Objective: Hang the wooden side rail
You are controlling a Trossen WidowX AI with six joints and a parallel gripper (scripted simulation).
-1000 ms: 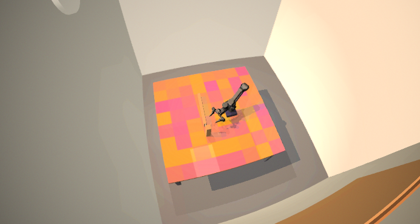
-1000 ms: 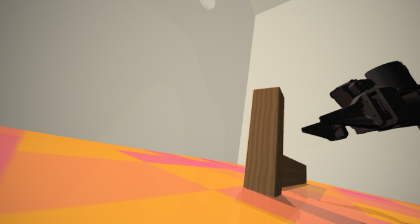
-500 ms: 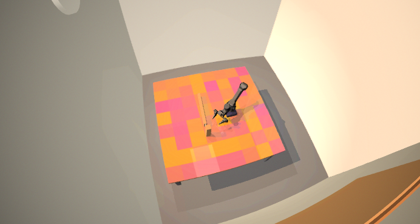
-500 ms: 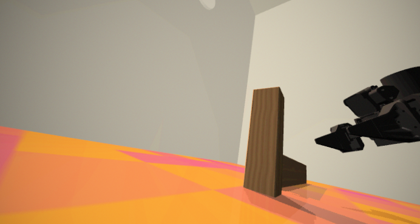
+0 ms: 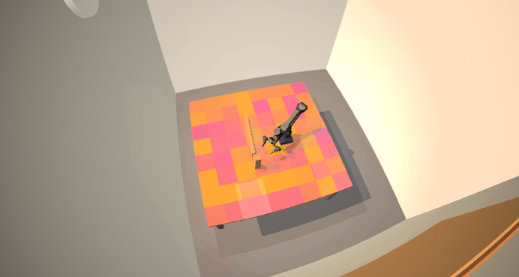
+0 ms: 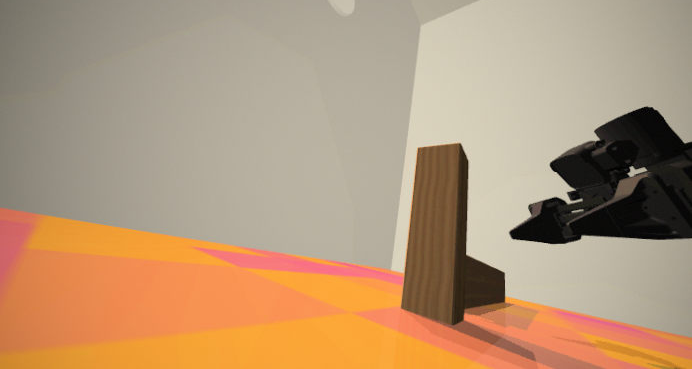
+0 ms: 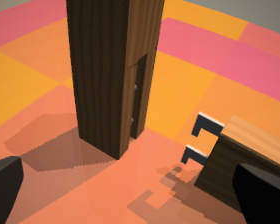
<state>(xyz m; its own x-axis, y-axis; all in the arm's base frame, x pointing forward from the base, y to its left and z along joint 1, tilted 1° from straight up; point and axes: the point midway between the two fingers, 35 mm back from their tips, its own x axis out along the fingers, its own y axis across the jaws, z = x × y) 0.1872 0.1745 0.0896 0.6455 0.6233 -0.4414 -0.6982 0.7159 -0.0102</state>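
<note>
Right now the wooden headboard post is 90 mm to the left of my gripper tip, 70 mm ahead of it and 20 mm below it.
</note>
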